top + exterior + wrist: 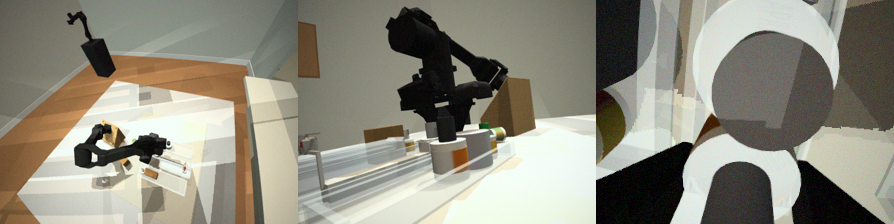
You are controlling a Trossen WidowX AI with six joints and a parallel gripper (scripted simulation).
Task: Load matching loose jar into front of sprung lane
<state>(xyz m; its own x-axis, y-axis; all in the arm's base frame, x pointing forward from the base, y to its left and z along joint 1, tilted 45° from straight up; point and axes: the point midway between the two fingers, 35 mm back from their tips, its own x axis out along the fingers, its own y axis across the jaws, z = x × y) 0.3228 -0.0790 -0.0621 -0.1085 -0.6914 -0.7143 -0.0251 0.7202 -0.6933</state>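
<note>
The grey cylinder lies 40 mm ahead of my gripper tip and 80 mm to the left of it. Round my gripper tip: pusher plate: 150 mm ahead, 30 mm to the right, 20 mm above; clear sprung lane: 150 mm ahead, 20 mm to the right, 10 mm below; brown block: 50 mm ahead, 130 mm to the right, 10 mm above.
</note>
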